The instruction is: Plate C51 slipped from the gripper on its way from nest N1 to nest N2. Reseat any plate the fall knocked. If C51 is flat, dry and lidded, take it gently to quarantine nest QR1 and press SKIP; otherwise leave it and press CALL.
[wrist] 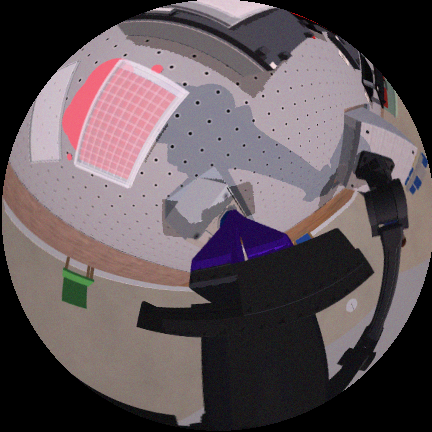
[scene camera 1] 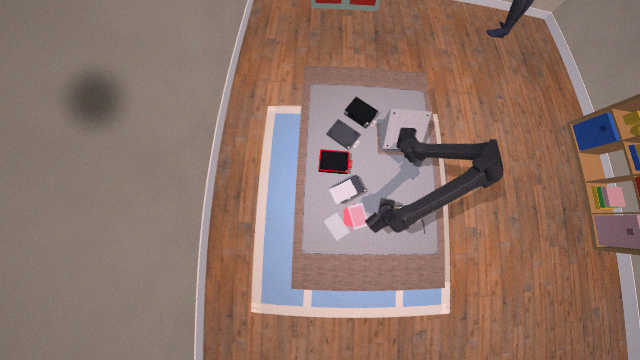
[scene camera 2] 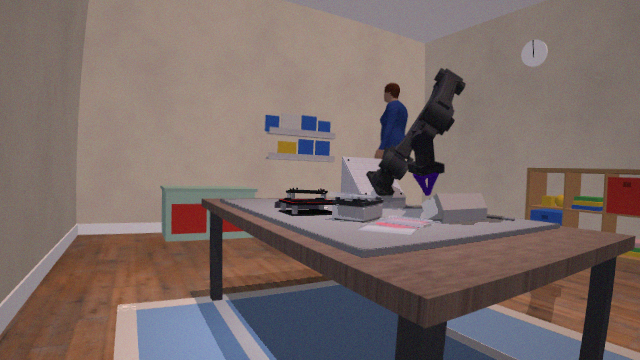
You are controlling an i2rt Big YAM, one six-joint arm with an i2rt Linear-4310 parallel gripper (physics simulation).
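Places are measured from the arm's base along level axes (x ahead, y right, z down), in metres.
Where they show: gripper, fingertip midpoint: [wrist: 233, 214] [scene camera 2: 427, 195]; arm's base, link origin: [wrist: 374, 166] [scene camera 1: 405, 138] [scene camera 2: 379, 184].
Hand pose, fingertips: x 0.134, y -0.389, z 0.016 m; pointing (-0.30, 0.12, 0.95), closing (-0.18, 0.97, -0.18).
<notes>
Things, the pixels of their top centre, and the offset from my fingertips. Level surfaces: height alone.
- plate with pink wells, top centre: [wrist: 115, 126] [scene camera 2: 406, 218] [scene camera 1: 358, 215] dx +0.129, dy -0.041, dz +0.060 m
- pink-red spill, top centre: [wrist: 73, 118] [scene camera 1: 347, 221] dx +0.186, dy -0.074, dz +0.074 m
- clear lid, top centre: [scene camera 2: 388, 227] [scene camera 1: 336, 226] dx +0.246, dy -0.101, dz +0.067 m
- white plate, top centre: [scene camera 2: 353, 191] [scene camera 1: 343, 191] dx +0.219, dy +0.084, dz -0.006 m
- grey button box, top centre: [wrist: 238, 256] [scene camera 2: 456, 192] dx -0.093, dy -0.033, dz -0.009 m
- red-rimmed nest, top centre: [scene camera 2: 309, 198] [scene camera 1: 334, 160] dx +0.267, dy +0.258, dz +0.029 m
- mat, surface height: dz +0.075 m
A plate with pink wells [scene camera 1: 356, 216] [scene camera 2: 402, 221] [wrist: 132, 122] lies on the grey mat, off any nest. A pink-red spill [scene camera 1: 347, 218] [wrist: 80, 107] spreads beside and under it. A clear lid [scene camera 1: 336, 226] [wrist: 50, 120] lies apart beyond the spill. A white plate [scene camera 1: 343, 191] sits on a dark-topped nest [scene camera 1: 360, 183] [scene camera 2: 357, 210], shifted toward one side. My gripper [scene camera 2: 427, 193] [wrist: 233, 214] is shut and empty, fingertips down close at the grey button box [scene camera 2: 462, 207] [wrist: 187, 205]. The fingers hide its buttons in the wrist view; contact cannot be told.
A red-rimmed nest [scene camera 1: 334, 161] and two dark nests [scene camera 1: 343, 134] [scene camera 1: 361, 112] stand farther along the mat [scene camera 1: 370, 245]. A white slanted panel [scene camera 1: 415, 120] [scene camera 2: 356, 172] stands by the arm's base. A person [scene camera 2: 393, 122] stands beyond the table.
</notes>
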